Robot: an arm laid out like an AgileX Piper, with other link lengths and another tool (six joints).
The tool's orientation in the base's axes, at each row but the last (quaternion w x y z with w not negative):
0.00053, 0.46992, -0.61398, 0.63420
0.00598, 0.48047, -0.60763, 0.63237
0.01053, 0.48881, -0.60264, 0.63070
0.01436, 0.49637, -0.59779, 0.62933
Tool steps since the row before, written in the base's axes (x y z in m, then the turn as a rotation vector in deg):
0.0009, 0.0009, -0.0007, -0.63, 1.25, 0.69
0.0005, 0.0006, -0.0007, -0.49, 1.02, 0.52
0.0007, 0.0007, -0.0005, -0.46, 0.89, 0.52
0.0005, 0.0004, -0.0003, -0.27, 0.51, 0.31
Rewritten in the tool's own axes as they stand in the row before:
-0.0014, -0.0002, 0.0000, 0.04, -0.48, -1.48
-0.0010, 0.0001, 0.0000, 0.00, -0.37, -1.19
-0.0011, -0.0002, 0.0000, 0.05, -0.36, -1.07
-0.0007, -0.0002, 0.0001, 0.04, -0.21, -0.62

